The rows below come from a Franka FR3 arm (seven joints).
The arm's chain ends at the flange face. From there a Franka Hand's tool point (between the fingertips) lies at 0.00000 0.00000 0.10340 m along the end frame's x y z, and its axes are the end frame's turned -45 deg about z.
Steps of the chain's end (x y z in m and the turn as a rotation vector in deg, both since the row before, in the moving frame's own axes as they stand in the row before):
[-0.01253 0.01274 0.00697 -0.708 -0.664 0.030]
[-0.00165 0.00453 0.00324 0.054 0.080 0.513]
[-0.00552 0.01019 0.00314 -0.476 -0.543 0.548]
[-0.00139 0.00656 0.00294 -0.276 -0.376 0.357]
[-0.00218 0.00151 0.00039 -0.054 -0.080 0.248]
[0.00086 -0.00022 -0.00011 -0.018 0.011 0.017]
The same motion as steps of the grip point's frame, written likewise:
[-0.01962 0.00020 0.00696 -0.031 -0.970 0.030]
[-0.00420 0.00207 0.00324 -0.018 0.095 0.513]
[-0.01241 0.00321 0.00313 0.047 -0.721 0.548]
[-0.00645 0.00353 0.00294 0.071 -0.461 0.357]
[-0.00278 -0.00051 0.00039 0.018 -0.095 0.248]
[0.00075 0.00049 -0.00011 -0.021 -0.005 0.017]

